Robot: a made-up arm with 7 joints.
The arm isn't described. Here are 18 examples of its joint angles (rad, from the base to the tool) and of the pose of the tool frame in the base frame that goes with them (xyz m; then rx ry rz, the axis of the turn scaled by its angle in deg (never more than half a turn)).
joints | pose
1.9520 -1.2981 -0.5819 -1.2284 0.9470 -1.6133 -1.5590 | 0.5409 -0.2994 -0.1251 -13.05 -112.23 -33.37
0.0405 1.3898 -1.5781 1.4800 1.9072 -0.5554 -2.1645 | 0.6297 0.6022 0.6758 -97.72 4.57 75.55
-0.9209 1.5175 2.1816 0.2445 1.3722 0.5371 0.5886 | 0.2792 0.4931 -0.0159 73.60 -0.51 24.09
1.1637 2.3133 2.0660 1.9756 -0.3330 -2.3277 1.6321 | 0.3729 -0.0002 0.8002 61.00 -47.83 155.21
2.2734 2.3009 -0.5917 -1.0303 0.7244 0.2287 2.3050 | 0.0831 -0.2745 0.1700 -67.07 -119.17 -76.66
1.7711 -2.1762 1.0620 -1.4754 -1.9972 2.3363 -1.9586 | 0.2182 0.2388 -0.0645 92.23 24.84 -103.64
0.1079 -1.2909 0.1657 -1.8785 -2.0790 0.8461 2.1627 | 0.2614 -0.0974 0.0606 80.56 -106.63 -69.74
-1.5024 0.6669 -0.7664 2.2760 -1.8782 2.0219 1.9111 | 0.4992 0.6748 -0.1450 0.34 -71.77 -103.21
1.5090 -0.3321 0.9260 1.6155 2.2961 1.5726 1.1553 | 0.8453 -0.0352 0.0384 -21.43 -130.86 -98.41
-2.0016 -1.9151 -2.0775 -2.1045 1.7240 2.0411 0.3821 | 0.4070 0.2935 0.3369 74.24 97.43 94.38
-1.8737 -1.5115 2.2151 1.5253 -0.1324 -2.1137 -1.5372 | 0.2283 0.4065 0.3256 85.62 1.48 70.78
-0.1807 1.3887 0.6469 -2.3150 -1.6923 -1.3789 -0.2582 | 0.3468 0.2838 0.2035 -124.87 45.98 -69.48
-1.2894 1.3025 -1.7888 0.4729 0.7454 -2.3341 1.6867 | 0.5701 0.2082 -0.2538 55.54 -10.73 46.92
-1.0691 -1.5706 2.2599 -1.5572 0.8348 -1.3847 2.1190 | 0.1899 0.1281 0.5103 -122.58 -68.26 99.74
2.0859 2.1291 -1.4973 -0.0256 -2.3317 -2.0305 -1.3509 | -0.0118 -0.7249 0.5747 -114.74 -28.92 -58.25
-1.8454 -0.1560 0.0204 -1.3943 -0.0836 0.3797 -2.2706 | 0.6273 -0.0247 -0.1485 23.87 -37.04 -46.83
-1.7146 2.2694 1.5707 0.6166 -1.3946 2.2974 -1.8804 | 0.0832 -0.0596 -0.6538 20.43 10.06 40.01
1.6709 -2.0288 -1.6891 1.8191 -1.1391 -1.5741 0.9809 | 0.5263 -0.1812 -0.2149 7.54 102.22 4.21
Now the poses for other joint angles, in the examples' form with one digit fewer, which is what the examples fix.
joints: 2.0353 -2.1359 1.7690 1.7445 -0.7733 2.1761 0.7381
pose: -0.129 -0.143 -0.024 116.6 -44.6 -14.5
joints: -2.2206 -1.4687 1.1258 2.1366 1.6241 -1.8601 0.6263
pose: 0.453 0.360 0.357 87.7 84.4 129.7
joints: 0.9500 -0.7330 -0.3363 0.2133 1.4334 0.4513 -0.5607
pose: 0.594 -0.159 0.065 71.1 -22.9 44.7
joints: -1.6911 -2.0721 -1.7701 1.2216 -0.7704 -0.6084 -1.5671
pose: 0.191 0.108 0.666 -83.7 -93.9 -29.7
